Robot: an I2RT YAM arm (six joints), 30 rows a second.
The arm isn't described. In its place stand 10 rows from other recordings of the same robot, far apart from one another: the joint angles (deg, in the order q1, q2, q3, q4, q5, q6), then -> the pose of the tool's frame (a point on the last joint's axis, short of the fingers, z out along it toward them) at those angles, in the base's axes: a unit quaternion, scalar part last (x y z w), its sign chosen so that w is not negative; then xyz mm.
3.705 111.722 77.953 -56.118 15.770 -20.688 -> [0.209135 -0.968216 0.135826 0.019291 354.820 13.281 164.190]
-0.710 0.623 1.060 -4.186 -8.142 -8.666 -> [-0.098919 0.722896 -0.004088 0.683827 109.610 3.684 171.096]
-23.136 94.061 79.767 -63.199 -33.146 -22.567 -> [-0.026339 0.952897 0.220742 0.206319 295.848 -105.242 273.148]
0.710 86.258 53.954 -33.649 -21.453 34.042 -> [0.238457 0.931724 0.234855 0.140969 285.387 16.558 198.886]
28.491 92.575 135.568 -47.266 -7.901 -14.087 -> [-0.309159 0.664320 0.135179 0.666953 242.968 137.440 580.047]
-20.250 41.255 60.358 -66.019 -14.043 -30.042 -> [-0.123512 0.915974 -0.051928 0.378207 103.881 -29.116 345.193]
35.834 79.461 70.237 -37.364 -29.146 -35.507 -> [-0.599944 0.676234 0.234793 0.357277 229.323 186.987 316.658]
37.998 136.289 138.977 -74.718 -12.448 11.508 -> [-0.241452 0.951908 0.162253 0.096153 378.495 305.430 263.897]
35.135 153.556 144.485 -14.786 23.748 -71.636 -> [-0.591267 0.579230 -0.330988 0.453148 503.223 336.600 208.581]
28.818 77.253 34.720 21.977 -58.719 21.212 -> [-0.326164 0.696258 0.575100 0.279467 221.408 156.537 217.112]
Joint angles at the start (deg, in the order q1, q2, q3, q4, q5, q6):
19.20 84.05 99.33 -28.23 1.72 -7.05
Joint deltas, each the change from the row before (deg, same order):
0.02 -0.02 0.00 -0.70 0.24 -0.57
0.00 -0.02 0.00 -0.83 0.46 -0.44
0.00 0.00 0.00 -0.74 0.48 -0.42
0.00 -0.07 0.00 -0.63 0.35 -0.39
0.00 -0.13 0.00 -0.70 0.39 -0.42
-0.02 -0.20 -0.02 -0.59 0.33 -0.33
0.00 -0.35 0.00 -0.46 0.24 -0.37
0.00 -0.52 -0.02 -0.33 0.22 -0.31
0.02 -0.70 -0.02 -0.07 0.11 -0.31
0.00 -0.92 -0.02 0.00 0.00 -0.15
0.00 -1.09 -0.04 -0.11 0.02 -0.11
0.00 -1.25 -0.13 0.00 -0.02 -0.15
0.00 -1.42 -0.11 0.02 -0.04 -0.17
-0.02 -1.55 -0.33 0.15 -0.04 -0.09
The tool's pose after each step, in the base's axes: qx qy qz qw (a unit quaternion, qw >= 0); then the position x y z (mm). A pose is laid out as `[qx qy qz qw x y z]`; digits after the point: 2 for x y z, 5 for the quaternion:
[-0.17211 0.76690 0.04909 0.61631 302.11 104.03 472.77]
[-0.17377 0.77096 0.04295 0.61122 301.71 103.59 471.34]
[-0.17516 0.77465 0.03683 0.60654 301.46 103.19 469.97]
[-0.17680 0.77728 0.03191 0.60296 300.80 102.73 469.18]
[-0.17850 0.77992 0.02655 0.59930 299.76 102.11 468.57]
[-0.17954 0.78184 0.02211 0.59666 298.41 101.31 468.41]
[-0.18101 0.78205 0.01842 0.59606 296.16 100.37 469.37]
[-0.18174 0.78095 0.01540 0.59737 292.99 99.12 471.30]
[-0.18244 0.77751 0.01356 0.60167 288.83 97.71 474.56]
[-0.18199 0.77275 0.01342 0.60791 283.35 95.80 478.98]
[-0.18108 0.76783 0.01337 0.61439 276.77 93.49 483.80]
[-0.18032 0.76182 0.01349 0.62204 269.32 90.91 488.93]
[-0.17942 0.75459 0.01376 0.63105 260.69 87.93 494.80]
[-0.17775 0.74720 0.01436 0.64023 251.65 84.70 500.06]

